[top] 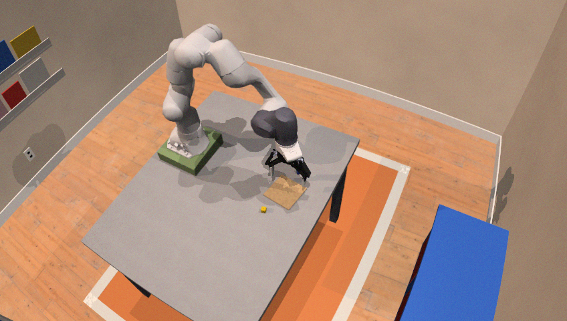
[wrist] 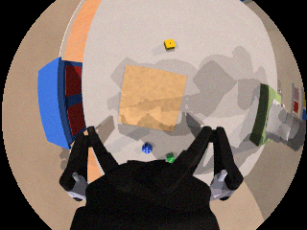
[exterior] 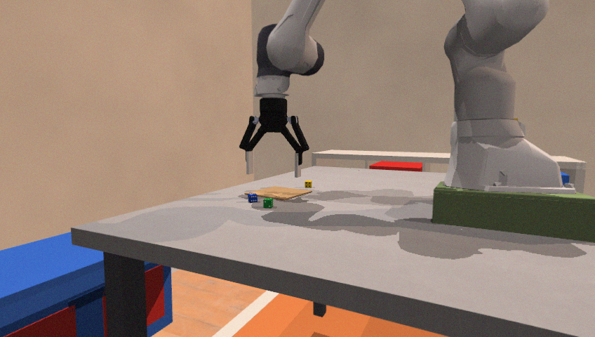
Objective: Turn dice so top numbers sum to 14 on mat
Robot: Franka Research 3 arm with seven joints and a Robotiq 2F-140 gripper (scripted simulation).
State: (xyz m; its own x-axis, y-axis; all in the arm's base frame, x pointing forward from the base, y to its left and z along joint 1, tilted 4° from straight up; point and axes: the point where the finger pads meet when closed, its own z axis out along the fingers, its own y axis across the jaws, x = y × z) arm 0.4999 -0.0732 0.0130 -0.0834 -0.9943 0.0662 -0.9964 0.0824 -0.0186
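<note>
Right now the blue die is 9 cm to the left of my hand, 6 cm below it and 2 cm ahead of it. Round my hand: tan mat (6 cm below, 3 cm to the right, 1 cm behind); then yellow die (15 cm to the right, 6 cm below, 6 cm behind); then green die (14 cm to the left, 6 cm below, 4 cm behind).
</note>
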